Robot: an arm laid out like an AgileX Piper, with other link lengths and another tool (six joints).
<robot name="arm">
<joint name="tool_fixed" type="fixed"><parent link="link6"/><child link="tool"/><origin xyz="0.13 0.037 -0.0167" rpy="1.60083 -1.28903 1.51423"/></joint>
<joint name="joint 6" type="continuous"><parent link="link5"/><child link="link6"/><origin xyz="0.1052 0 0.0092" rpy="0 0 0"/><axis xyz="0.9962 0 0.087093"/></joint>
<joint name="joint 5" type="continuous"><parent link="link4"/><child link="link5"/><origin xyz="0 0 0" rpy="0 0 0"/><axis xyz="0 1 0"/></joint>
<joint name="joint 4" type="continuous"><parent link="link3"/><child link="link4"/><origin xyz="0.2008 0 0.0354" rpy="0 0 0"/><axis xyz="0.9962 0 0.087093"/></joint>
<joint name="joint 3" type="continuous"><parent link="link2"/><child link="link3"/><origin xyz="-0.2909 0 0.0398" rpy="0 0 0"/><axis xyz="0 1 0"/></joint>
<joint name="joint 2" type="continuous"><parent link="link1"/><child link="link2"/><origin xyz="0 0 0" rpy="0 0 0"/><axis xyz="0 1 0"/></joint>
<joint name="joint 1" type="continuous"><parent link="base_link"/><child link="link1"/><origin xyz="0 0 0.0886" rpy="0 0 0"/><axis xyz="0 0 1"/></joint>
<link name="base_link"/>
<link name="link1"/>
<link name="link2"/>
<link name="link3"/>
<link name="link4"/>
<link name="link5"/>
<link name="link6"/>
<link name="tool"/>
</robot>
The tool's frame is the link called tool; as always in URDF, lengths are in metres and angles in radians. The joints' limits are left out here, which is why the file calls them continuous.
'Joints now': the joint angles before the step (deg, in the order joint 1, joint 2, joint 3, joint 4, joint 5, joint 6). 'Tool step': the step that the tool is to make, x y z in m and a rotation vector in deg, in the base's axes. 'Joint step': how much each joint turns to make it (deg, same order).
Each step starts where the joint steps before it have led.
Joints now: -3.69 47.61 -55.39 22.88 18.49 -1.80
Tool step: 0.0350 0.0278 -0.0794 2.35 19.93 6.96
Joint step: 1.95 13.07 -1.84 3.59 9.99 -1.71
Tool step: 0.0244 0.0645 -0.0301 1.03 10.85 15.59
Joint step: 5.99 15.46 -10.25 9.24 9.81 -9.72
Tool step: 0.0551 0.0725 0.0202 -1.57 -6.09 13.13
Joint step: 8.94 16.23 -19.91 3.07 0.82 -7.27
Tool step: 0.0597 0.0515 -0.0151 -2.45 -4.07 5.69
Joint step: 4.89 16.13 -18.77 -2.12 0.05 -1.70
